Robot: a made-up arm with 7 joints. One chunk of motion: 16 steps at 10 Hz.
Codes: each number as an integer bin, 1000 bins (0 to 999) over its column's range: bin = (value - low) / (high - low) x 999, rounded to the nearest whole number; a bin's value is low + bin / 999 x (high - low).
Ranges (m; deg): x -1.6..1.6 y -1.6..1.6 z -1.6..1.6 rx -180..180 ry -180..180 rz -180..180
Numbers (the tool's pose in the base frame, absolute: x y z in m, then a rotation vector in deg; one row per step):
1: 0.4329 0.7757 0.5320 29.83 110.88 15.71
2: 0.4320 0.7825 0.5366 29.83 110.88 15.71
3: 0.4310 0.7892 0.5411 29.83 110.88 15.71
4: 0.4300 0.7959 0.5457 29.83 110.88 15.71
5: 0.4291 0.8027 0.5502 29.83 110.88 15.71
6: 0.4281 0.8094 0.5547 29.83 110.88 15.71
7: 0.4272 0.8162 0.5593 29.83 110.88 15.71
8: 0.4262 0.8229 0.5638 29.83 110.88 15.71
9: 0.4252 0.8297 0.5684 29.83 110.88 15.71
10: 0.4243 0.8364 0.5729 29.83 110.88 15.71
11: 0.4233 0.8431 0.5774 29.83 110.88 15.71
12: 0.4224 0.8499 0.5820 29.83 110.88 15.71
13: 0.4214 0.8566 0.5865 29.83 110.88 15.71
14: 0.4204 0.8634 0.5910 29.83 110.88 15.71
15: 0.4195 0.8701 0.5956 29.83 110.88 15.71
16: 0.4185 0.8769 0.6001 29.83 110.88 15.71
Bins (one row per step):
1: 635 742 666 582 807 543
2: 634 744 667 582 807 543
3: 634 746 668 582 807 543
4: 634 748 670 582 807 543
5: 633 750 671 582 807 543
6: 633 752 673 582 807 543
7: 633 754 674 582 807 543
8: 633 756 676 582 807 543
9: 632 759 677 582 807 543
10: 632 761 678 582 807 543
11: 632 763 680 582 807 543
12: 631 765 681 582 807 543
13: 631 767 683 582 807 543
14: 631 769 684 582 807 543
15: 630 771 685 582 807 543
16: 630 773 687 582 807 543

